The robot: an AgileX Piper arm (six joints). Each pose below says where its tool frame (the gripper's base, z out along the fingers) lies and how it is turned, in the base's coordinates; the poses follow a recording.
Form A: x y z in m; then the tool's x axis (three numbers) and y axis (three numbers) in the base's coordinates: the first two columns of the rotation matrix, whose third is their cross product.
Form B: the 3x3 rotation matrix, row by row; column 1 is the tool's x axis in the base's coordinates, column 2 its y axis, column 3 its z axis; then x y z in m. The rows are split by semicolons. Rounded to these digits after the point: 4 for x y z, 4 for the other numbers.
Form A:
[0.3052 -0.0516 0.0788 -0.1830 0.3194 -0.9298 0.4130 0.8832 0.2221]
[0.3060 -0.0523 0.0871 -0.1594 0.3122 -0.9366 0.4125 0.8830 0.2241]
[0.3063 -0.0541 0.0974 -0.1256 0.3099 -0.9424 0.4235 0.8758 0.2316]
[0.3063 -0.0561 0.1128 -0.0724 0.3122 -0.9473 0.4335 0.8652 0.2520]
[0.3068 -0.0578 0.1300 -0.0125 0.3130 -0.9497 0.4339 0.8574 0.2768]
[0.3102 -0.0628 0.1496 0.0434 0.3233 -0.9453 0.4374 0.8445 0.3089]
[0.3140 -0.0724 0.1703 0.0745 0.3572 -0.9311 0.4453 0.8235 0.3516]
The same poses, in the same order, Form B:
-0.1830 0.4130 0.8921; 0.3194 0.8832 -0.3434; -0.9298 0.2221 -0.2935; 0.3052 -0.0516 0.0788
-0.1594 0.4125 0.8970; 0.3122 0.8830 -0.3506; -0.9366 0.2241 -0.2695; 0.3060 -0.0523 0.0871
-0.1256 0.4235 0.8971; 0.3099 0.8758 -0.3700; -0.9424 0.2316 -0.2412; 0.3063 -0.0541 0.0974
-0.0724 0.4335 0.8983; 0.3122 0.8652 -0.3924; -0.9473 0.2520 -0.1980; 0.3063 -0.0561 0.1128
-0.0125 0.4339 0.9009; 0.3130 0.8574 -0.4086; -0.9497 0.2768 -0.1465; 0.3068 -0.0578 0.1300
0.0434 0.4374 0.8982; 0.3233 0.8445 -0.4269; -0.9453 0.3089 -0.1048; 0.3102 -0.0628 0.1496
0.0745 0.4453 0.8924; 0.3572 0.8235 -0.4408; -0.9311 0.3516 -0.0977; 0.3140 -0.0724 0.1703

